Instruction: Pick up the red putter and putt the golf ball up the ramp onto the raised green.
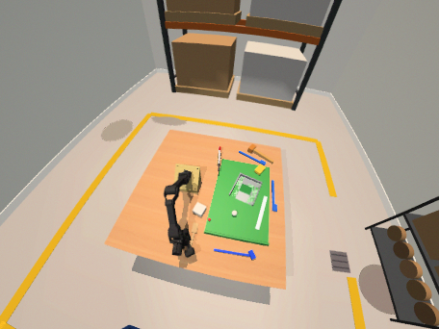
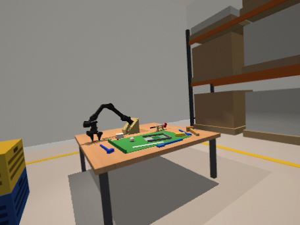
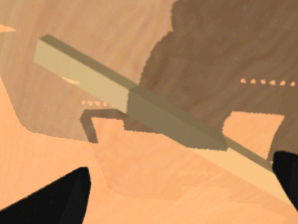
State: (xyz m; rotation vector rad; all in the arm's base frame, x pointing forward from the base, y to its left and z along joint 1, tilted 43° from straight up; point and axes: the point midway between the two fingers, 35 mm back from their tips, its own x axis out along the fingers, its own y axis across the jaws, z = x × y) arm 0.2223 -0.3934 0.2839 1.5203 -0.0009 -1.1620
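The white golf ball is 230 mm ahead of my gripper tip, 320 mm to the left of it and 10 mm above it. The rest, counted from my gripper tip: white rail (440 mm ahead, 400 mm to the left, 10 mm below); green mat (250 mm ahead, 490 mm to the left, 10 mm below); white cube (40 mm behind, 270 mm to the left, 10 mm above).
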